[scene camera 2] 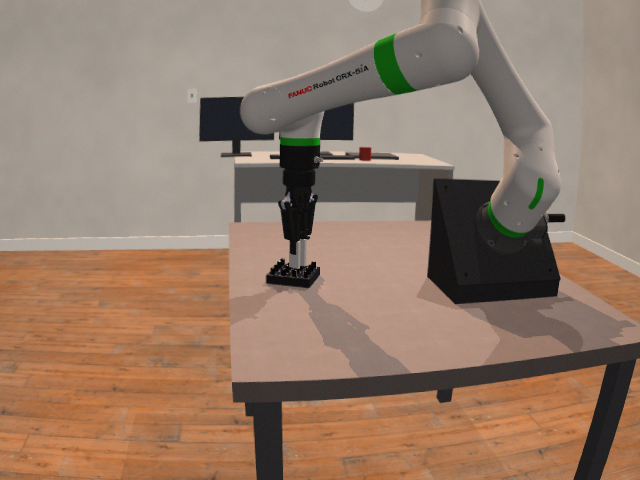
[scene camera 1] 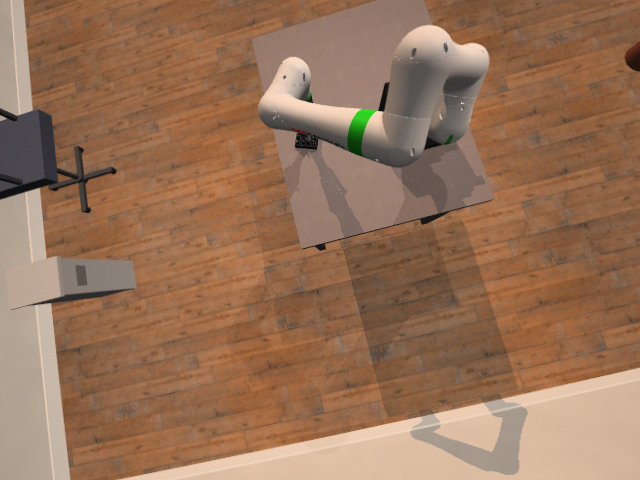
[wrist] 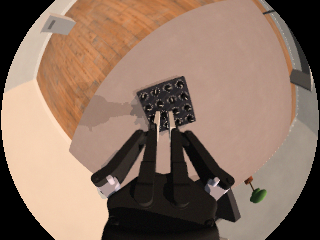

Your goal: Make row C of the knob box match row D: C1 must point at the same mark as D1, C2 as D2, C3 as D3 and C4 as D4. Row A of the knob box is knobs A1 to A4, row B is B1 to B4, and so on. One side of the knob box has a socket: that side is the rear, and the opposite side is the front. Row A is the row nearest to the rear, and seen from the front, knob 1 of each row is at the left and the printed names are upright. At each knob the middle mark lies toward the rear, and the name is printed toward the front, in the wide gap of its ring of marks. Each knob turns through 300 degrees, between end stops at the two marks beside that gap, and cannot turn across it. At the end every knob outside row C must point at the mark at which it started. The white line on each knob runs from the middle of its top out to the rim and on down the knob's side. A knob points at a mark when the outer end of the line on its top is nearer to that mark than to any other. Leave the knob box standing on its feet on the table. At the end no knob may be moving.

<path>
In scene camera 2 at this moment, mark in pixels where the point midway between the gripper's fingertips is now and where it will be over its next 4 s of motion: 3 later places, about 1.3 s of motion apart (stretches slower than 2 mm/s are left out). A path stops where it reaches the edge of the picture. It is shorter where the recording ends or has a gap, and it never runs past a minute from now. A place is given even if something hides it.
My gripper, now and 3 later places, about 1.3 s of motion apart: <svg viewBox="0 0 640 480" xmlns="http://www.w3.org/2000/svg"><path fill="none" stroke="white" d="M297 266L297 256L308 251L308 265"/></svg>
</path>
